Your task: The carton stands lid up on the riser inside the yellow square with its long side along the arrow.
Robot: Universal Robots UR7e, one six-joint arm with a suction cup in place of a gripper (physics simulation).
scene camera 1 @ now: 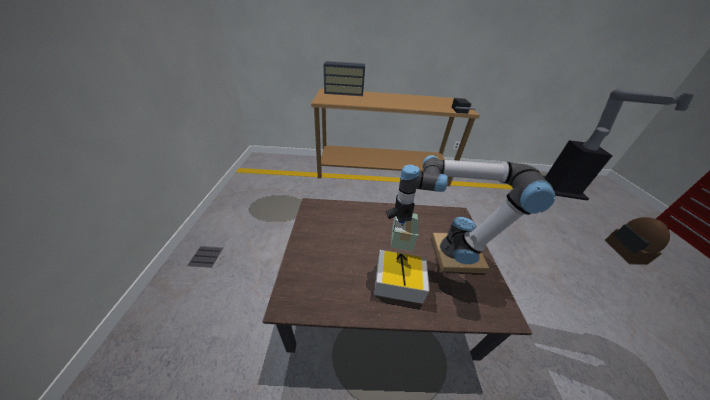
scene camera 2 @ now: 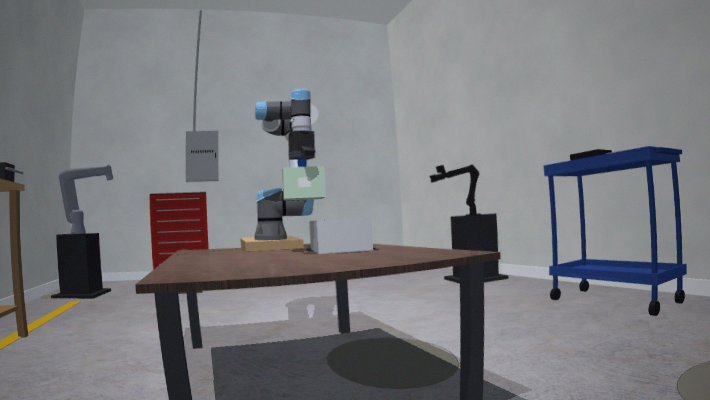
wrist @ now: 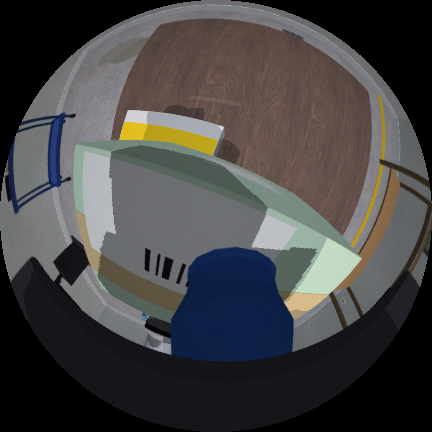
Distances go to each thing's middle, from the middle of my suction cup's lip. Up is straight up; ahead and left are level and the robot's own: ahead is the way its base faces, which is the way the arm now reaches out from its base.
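Labels:
My suction cup: 7 cm above the pale green carton (scene camera 2: 299, 183), 2 cm past it. White riser (scene camera 1: 400, 276): 27 cm below my suction cup, 5 cm behind it, 14 cm to the left of it.

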